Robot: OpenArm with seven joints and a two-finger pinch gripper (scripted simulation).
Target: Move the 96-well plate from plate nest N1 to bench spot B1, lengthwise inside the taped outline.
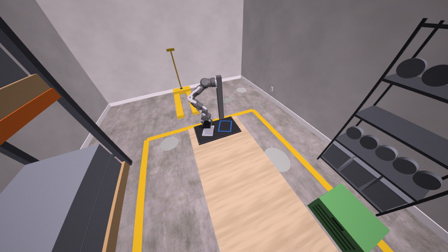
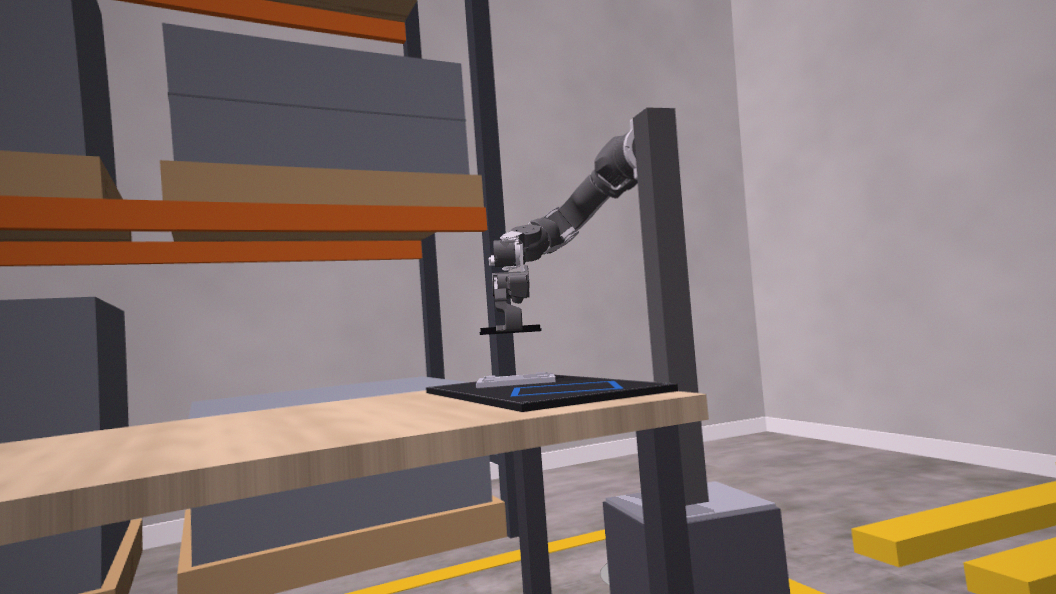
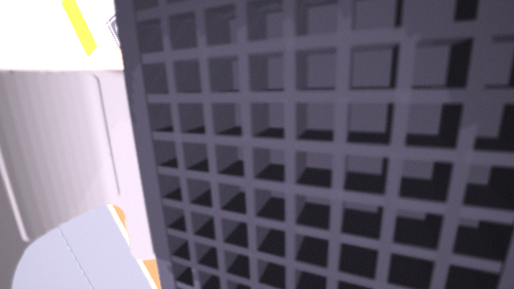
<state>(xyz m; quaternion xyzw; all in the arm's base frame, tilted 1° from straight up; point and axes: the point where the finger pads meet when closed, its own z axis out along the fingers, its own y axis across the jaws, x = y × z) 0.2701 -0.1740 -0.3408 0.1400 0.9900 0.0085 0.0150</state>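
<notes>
Now: the plate nest N1 110 mm below my hand and 10 mm behind it. Round my hand: 96-well plate right at my hand.
</notes>
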